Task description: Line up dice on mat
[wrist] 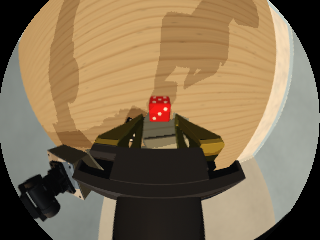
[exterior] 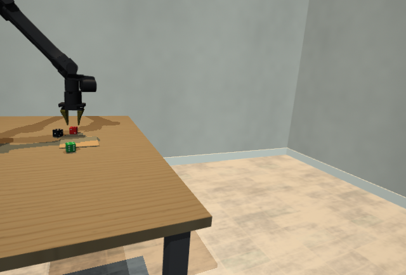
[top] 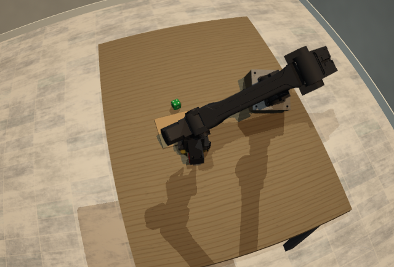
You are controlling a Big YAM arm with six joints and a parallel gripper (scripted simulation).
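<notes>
Right now the red die is 30 mm below my hand. From my hand the other things lie so: black die (60 mm behind, 40 mm to the right, 30 mm below); tan mat (40 mm ahead, 150 mm to the right, 50 mm below); green die (10 mm ahead, 250 mm to the right, 30 mm below).
</notes>
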